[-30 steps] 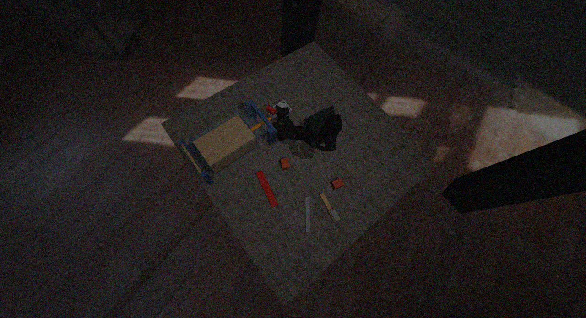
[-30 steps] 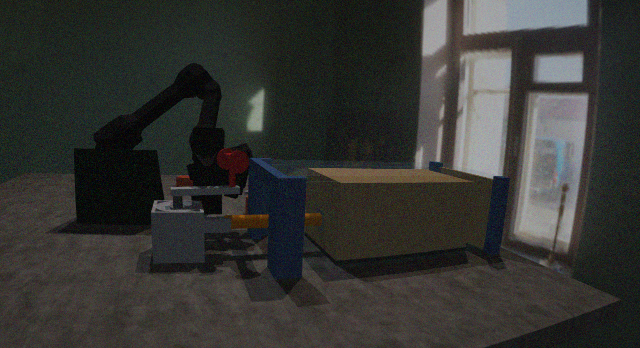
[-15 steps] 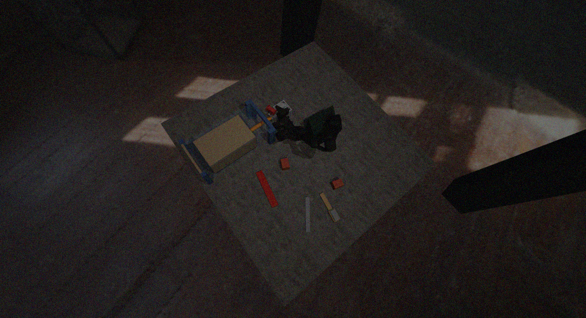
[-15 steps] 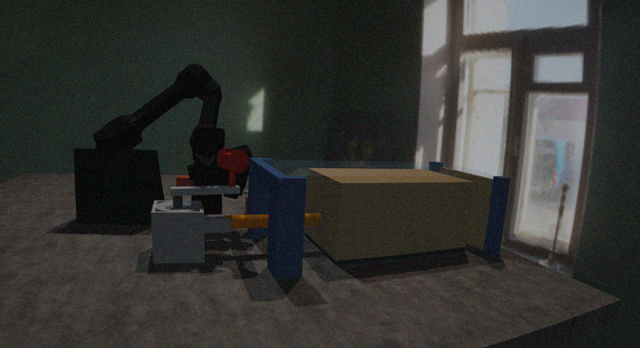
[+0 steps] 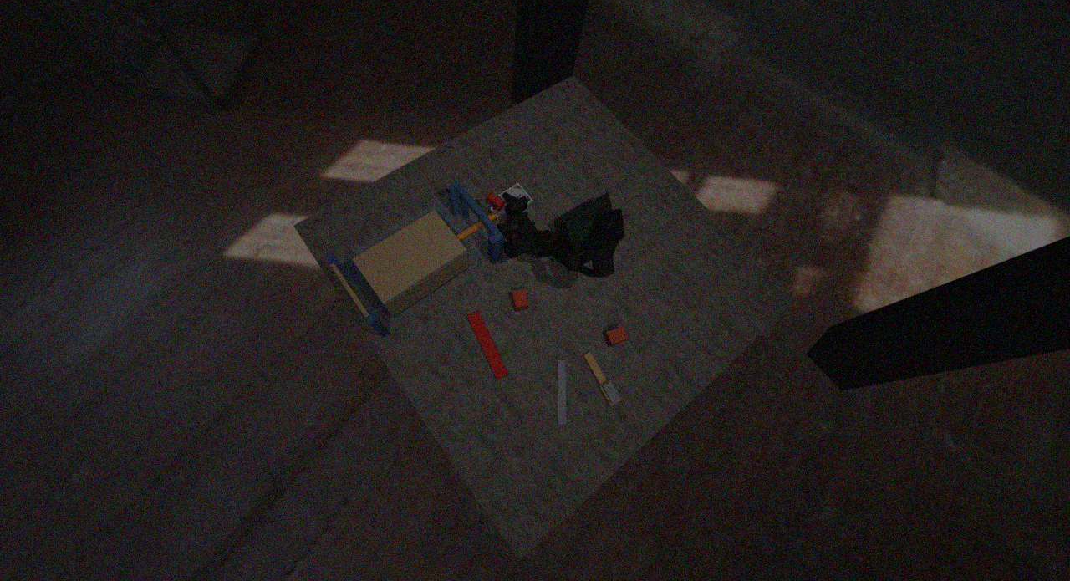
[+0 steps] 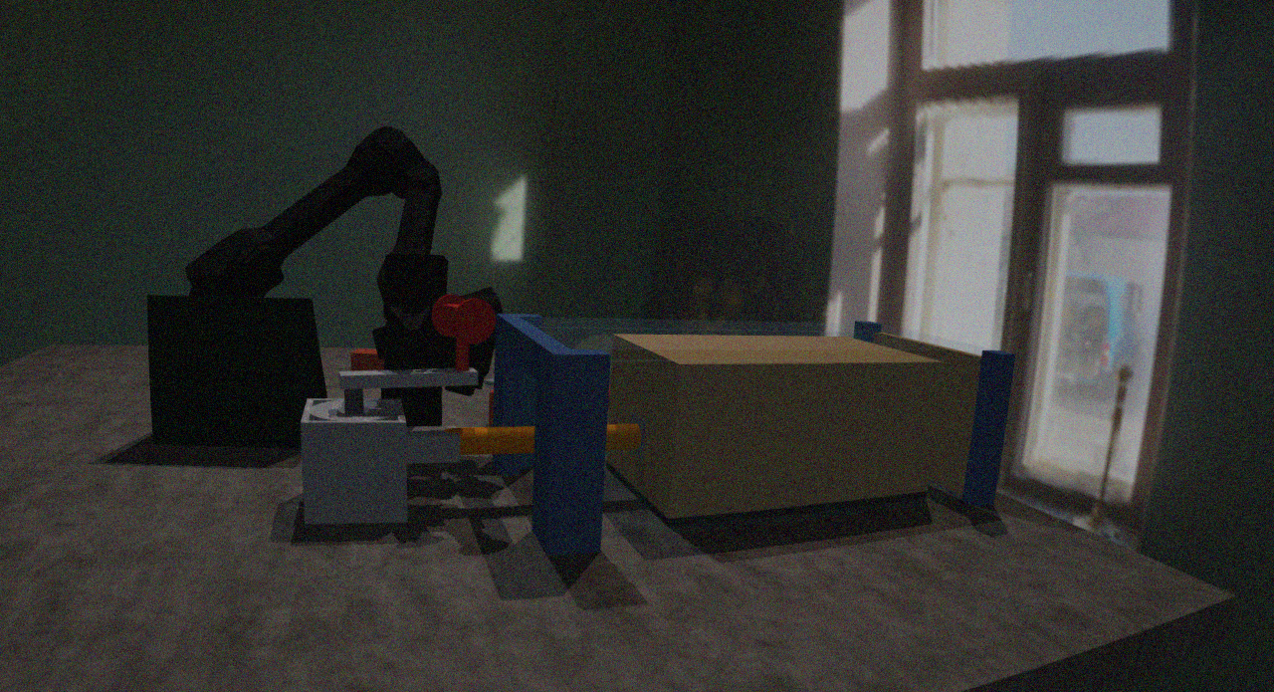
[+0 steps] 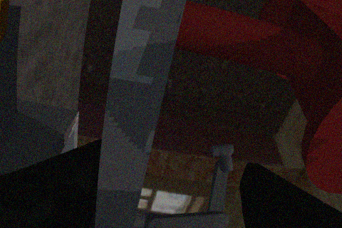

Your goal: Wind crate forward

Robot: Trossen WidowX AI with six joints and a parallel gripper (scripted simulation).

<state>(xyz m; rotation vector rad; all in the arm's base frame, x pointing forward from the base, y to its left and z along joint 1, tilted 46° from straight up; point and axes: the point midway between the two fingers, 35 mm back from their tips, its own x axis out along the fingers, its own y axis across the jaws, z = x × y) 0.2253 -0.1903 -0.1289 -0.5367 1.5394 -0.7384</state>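
Now: gripper tip 1 cm to the right of the crank handle, 1 cm short of it and 1 cm above it. Round my gripper tip: blue frame: 11 cm ahead, 3 cm below; then grey winch: 10 cm below, 7 cm behind; then red knob: 5 cm ahead, 2 cm above, 1 cm to the left.
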